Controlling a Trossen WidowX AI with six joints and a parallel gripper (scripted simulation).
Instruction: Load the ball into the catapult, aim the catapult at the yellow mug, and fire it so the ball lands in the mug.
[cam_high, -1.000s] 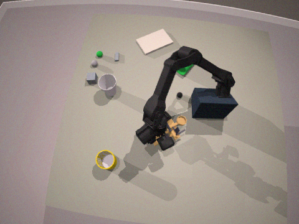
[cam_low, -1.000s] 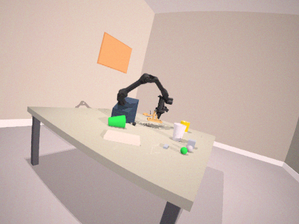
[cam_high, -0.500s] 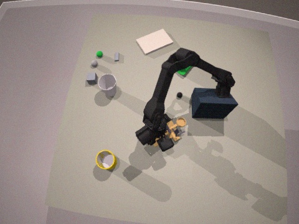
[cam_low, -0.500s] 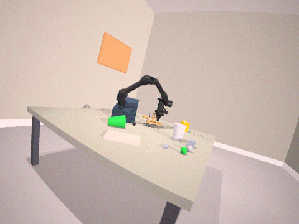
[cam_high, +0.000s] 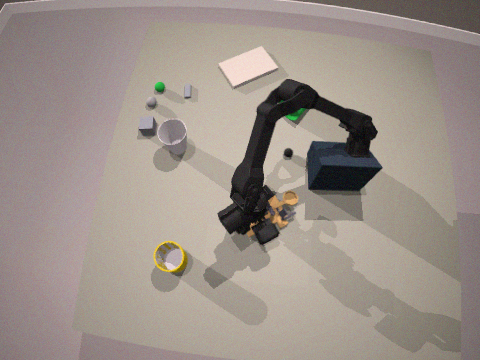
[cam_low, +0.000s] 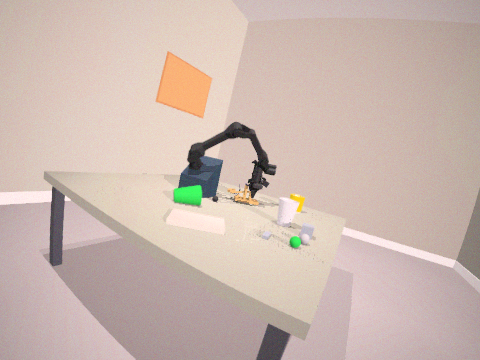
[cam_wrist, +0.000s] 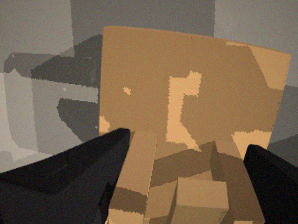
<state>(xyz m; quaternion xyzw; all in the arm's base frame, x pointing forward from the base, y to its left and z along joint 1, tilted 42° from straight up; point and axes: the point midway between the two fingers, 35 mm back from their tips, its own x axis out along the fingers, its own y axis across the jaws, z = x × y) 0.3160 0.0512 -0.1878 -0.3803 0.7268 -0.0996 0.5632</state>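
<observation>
The small black ball is 130 mm behind my gripper tip, 230 mm to the right of it and 20 mm below it. Round my gripper tip: yellow mug (260 mm ahead, 120 mm to the left); white cup (250 mm ahead, 270 mm to the right); tan wooden catapult (70 mm behind, 20 mm to the right, 20 mm above).
</observation>
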